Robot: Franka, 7 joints.
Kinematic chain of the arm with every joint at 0, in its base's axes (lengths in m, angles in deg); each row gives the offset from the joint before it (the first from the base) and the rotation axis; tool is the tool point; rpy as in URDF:
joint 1: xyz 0 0 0.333 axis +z
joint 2: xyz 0 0 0 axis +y
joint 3: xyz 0 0 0.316 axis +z
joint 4: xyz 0.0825 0 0 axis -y
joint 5: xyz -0.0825 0 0.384 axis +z
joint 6: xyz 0 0 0 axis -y
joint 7: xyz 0.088 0 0 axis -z
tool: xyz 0 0 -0.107 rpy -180 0 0
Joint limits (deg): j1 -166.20..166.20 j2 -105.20..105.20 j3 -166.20..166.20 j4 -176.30..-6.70 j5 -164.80..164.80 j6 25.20..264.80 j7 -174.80..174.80
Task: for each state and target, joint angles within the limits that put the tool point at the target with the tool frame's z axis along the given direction. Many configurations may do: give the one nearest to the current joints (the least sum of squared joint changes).
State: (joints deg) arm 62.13 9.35 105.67 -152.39 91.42 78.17 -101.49
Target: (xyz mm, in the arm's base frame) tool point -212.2 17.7 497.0 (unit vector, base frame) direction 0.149 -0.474 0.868
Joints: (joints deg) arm 21.29 66.87 125.94 -175.97 95.81 72.28 -101.49
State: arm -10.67 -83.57 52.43 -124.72 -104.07 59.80 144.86
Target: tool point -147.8 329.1 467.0 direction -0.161 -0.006 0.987
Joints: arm 36.53 -76.58 85.63 -157.39 -107.33 74.41 144.86
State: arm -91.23 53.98 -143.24 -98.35 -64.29 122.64 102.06
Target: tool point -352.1 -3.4 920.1 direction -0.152 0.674 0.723
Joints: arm -85.45 55.40 -147.74 -99.39 -89.20 153.76 102.06
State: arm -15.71 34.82 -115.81 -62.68 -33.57 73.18 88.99
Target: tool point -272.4 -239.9 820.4 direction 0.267 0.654 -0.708
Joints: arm -65.34 31.06 -107.15 -56.35 -23.91 29.28 88.99
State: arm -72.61 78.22 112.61 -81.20 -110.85 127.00 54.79
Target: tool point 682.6 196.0 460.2 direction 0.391 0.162 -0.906
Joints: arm -36.80 77.66 102.67 -84.33 -90.14 98.73 54.79
